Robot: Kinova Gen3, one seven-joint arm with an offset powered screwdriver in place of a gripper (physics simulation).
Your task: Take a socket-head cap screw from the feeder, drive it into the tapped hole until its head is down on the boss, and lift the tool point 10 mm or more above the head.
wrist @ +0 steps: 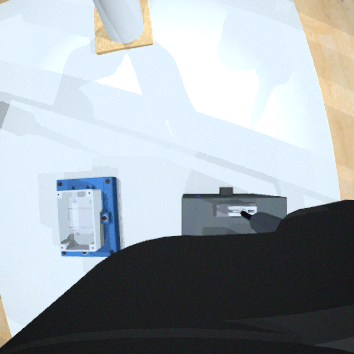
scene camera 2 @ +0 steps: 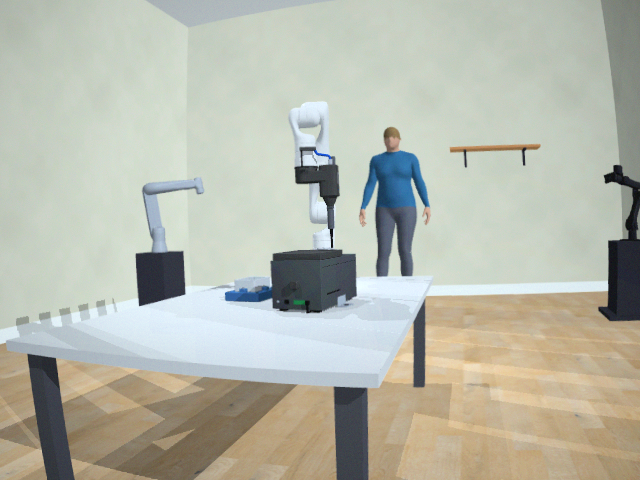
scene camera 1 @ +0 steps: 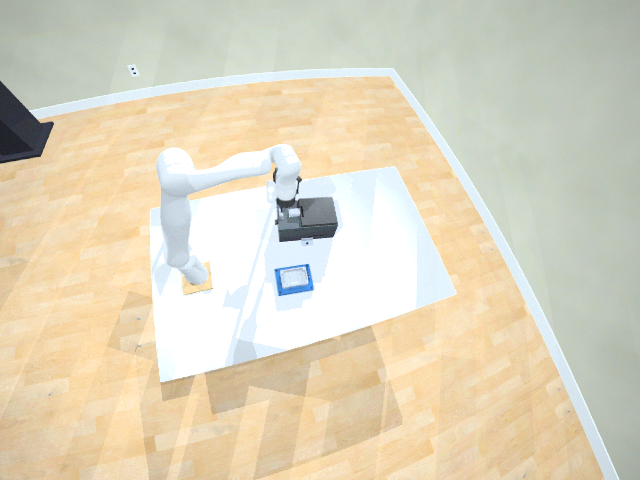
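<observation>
The black feeder (scene camera 1: 318, 210) (scene camera 2: 297, 281) (wrist: 197, 215) stands on the table, with a light pickup slot (wrist: 235, 210) in its top near one end. My screwdriver (scene camera 2: 331, 245) (wrist: 243, 213) points down, its thin black bit over that slot in the wrist view. In scene camera 2 the bit's end shows just above the feeder's lid line. Whether a screw is on the bit, and its exact height, cannot be told. A pale open housing (scene camera 2: 251, 283) (wrist: 98, 220) sits on a blue fixture (scene camera 1: 279, 290) (scene camera 2: 248, 297) (wrist: 115, 200). The tapped hole cannot be singled out.
The white table (scene camera 1: 372, 248) (scene camera 2: 206, 351) carries the arm's wooden base plate (scene camera 1: 189, 288) (wrist: 102, 47), left of the fixture in scene camera 1. A person (scene camera 2: 395, 180) stands behind the table. A grey arm (scene camera 2: 170, 186) on a black pedestal (scene camera 2: 160, 276) stands at the back left.
</observation>
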